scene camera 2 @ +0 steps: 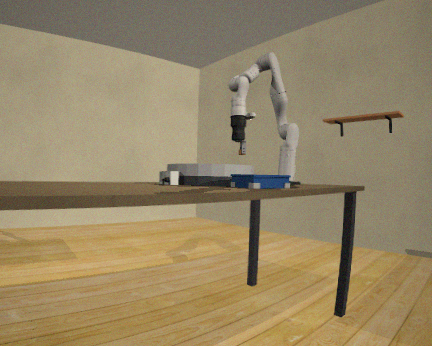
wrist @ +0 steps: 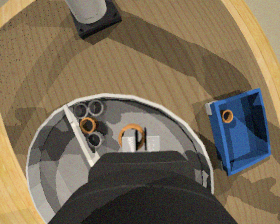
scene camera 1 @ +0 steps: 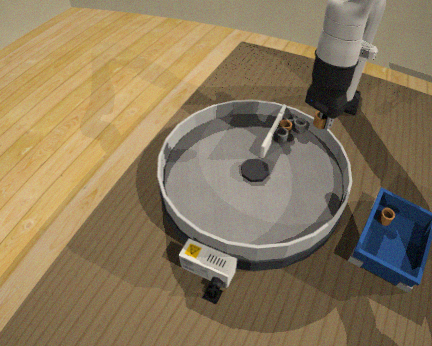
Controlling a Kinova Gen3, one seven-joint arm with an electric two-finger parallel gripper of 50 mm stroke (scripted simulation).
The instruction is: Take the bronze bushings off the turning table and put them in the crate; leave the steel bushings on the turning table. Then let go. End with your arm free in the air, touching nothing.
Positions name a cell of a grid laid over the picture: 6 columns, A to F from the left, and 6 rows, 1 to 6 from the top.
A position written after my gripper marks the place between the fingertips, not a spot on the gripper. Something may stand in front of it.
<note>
I see my gripper (scene camera 1: E3), a blue crate (wrist: F4) and a turning table (wrist: C4).
My gripper is seen too in the wrist view (wrist: D4).
</note>
